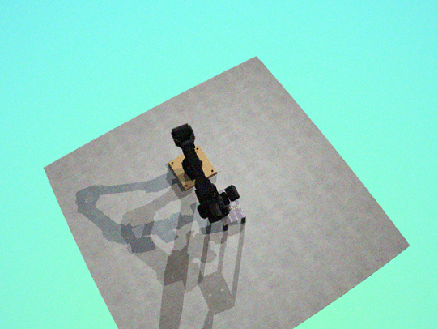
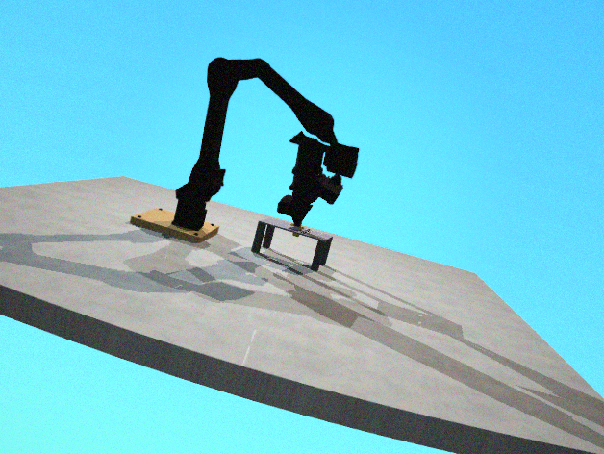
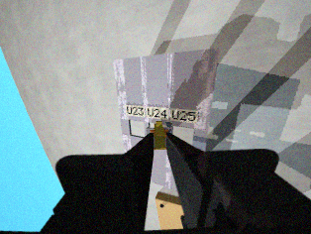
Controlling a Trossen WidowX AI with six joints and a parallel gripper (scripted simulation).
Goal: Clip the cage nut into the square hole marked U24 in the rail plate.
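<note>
My gripper tip is 1 cm above the cage nut.
</note>
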